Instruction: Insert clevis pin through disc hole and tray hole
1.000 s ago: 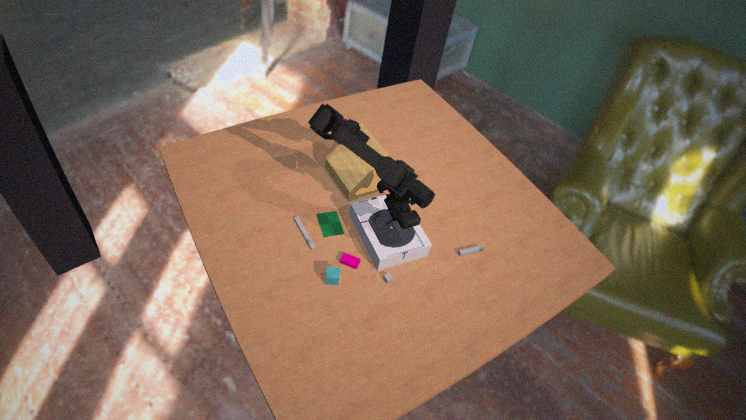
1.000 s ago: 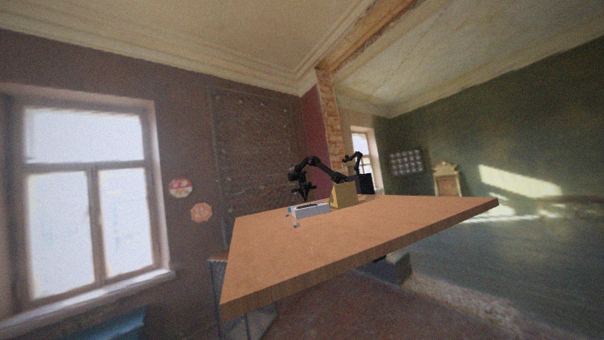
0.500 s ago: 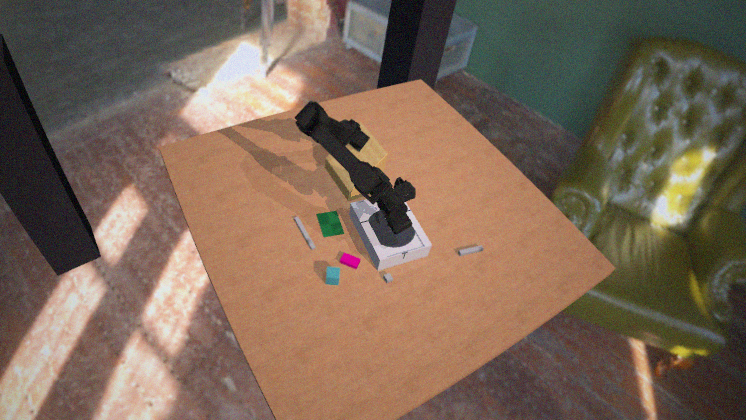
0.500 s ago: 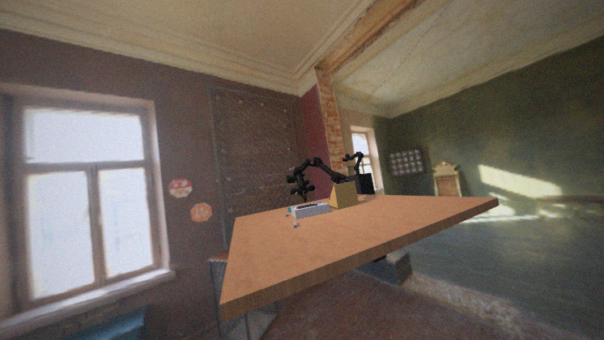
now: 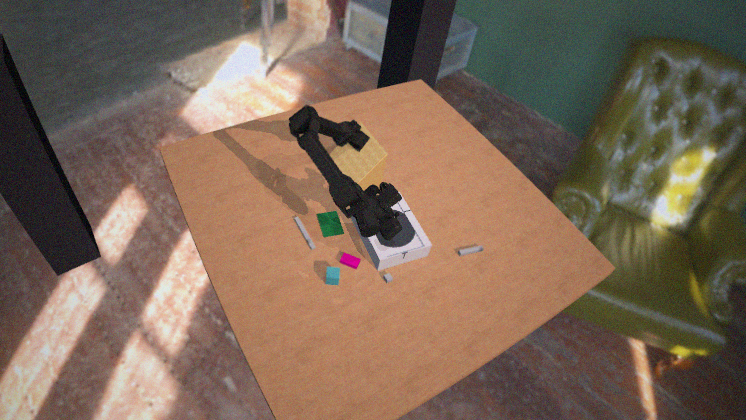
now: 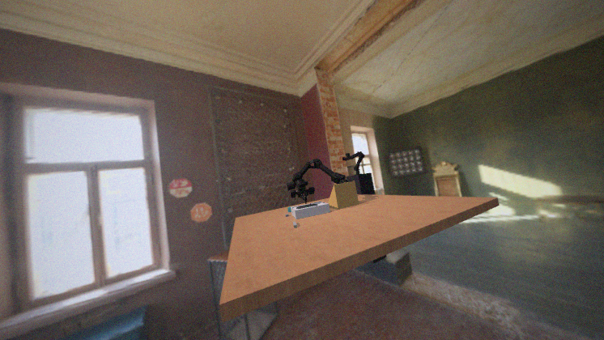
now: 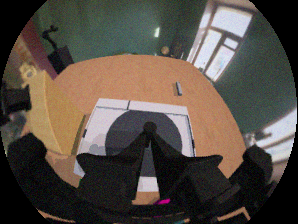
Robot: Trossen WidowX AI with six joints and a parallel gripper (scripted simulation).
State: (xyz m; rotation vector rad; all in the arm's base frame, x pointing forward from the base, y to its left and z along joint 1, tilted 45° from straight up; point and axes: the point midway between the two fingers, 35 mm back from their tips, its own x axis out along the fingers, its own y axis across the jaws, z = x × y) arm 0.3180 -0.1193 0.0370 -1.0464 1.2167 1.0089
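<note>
Right now my gripper tip is 50 mm above the dark grey disc. The rest, counted from my gripper tip: dark clevis pin 10 mm to the right; then rimmed tray 60 mm below, 20 mm behind; then small grey cube 130 mm ahead, 110 mm to the right, 100 mm below.
</note>
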